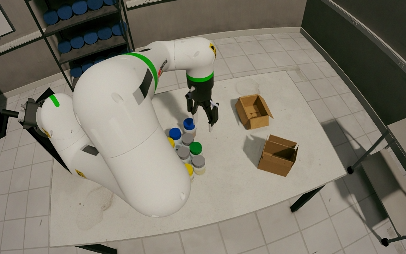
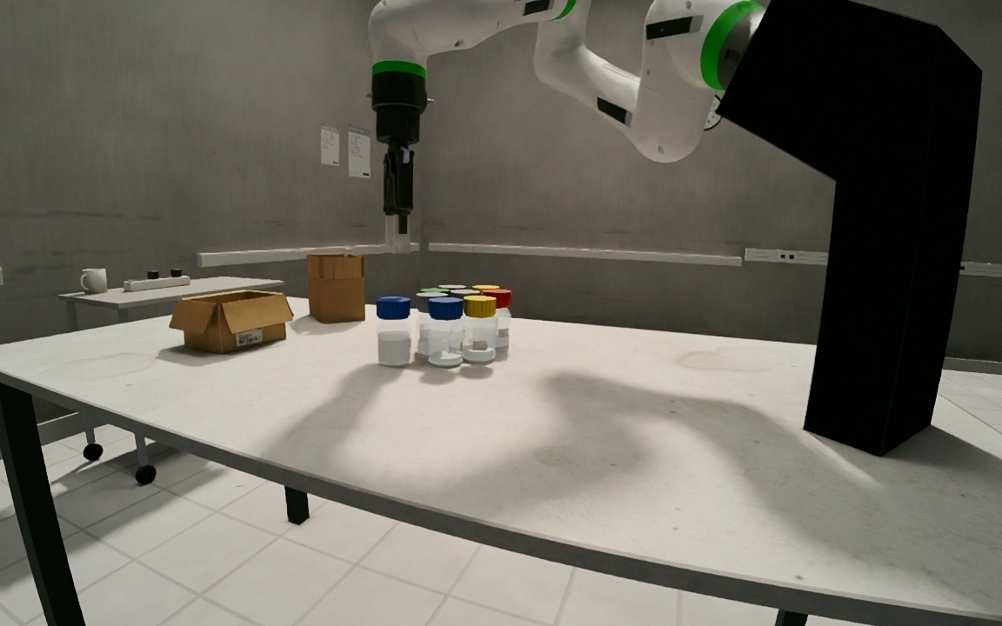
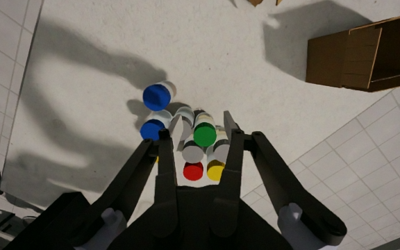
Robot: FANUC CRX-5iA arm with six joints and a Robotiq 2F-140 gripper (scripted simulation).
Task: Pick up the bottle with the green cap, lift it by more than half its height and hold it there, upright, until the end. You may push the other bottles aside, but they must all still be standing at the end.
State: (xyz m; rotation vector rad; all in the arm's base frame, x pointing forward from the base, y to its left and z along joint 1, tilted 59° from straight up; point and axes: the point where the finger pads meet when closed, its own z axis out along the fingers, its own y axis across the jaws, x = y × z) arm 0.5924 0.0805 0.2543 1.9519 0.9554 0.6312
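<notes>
The green-capped bottle is 6 cm behind my hand, 4 cm to the right of it and 16 cm below it. From my hand the other things lie so: red-capped bottle (17 cm behind, 6 cm to the right, 16 cm below); then blue-capped bottle (11 cm behind, 8 cm to the left, 16 cm below); then yellow-capped bottle (16 cm behind, 4 cm to the left, 16 cm below).
</notes>
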